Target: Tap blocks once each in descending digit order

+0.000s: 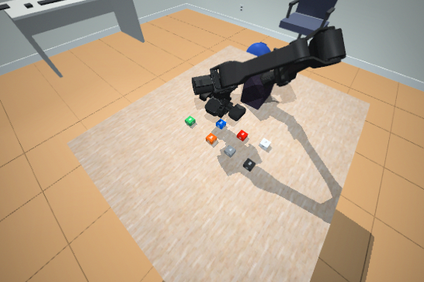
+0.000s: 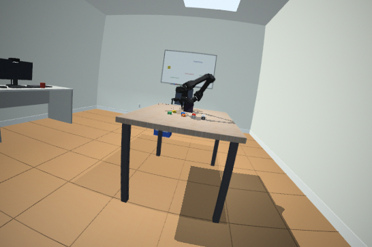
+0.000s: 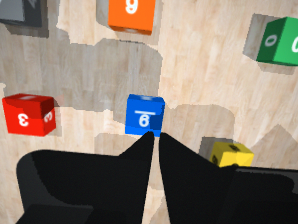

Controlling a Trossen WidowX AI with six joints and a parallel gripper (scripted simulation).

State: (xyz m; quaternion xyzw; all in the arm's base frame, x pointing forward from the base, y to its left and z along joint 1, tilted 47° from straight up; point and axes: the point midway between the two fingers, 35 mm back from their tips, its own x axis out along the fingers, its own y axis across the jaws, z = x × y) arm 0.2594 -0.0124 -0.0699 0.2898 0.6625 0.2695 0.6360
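Now: the blue block 30 mm below my gripper tip and 10 mm to the left of it. From my gripper tip the other things lie so: red block marked 3: 110 mm to the left, 30 mm below; then yellow block: 80 mm to the right, 40 mm behind, 30 mm below; then orange block: 90 mm ahead, 30 mm below, 20 mm to the left.
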